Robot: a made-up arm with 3 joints.
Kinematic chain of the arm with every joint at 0, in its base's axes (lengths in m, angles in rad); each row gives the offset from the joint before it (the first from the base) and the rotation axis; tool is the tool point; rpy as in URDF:
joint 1: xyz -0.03 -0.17 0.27 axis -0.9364 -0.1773 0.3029
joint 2: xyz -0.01 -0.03 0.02 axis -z
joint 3: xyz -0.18 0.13 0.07 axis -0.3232 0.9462 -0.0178
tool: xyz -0.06 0.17 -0.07 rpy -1.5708 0 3.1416
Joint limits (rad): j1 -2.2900..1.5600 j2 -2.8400..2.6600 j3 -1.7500..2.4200
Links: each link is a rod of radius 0.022 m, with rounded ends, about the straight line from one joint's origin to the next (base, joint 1, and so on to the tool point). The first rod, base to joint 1, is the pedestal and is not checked.
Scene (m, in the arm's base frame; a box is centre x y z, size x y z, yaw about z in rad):
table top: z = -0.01
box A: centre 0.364 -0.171 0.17 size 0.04 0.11 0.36 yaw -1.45
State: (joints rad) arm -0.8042 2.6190 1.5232
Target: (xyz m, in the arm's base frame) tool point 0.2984 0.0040 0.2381
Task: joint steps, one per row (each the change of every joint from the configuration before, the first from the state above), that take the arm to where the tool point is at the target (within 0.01 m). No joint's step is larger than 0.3 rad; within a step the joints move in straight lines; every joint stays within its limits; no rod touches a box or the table.
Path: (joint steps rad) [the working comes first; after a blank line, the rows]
Joints at the target: 0.8773 1.9953 0.2255
Straight joint move there: touches box A.

1: 0.2941 0.0068 -0.0380
2: 0.2941 0.0069 -0.0381
3: 0.2941 0.0068 -0.0380
4: 0.2941 0.0068 -0.0380
5: 0.2941 0.0069 -0.0380
6: 0.2940 0.0068 -0.0381
7: -0.0207 -0.1662 -0.2674
8: -0.0208 -0.1662 -0.2673
9: -0.0208 -0.1662 -0.2674
10: -0.0207 -0.1661 -0.2674

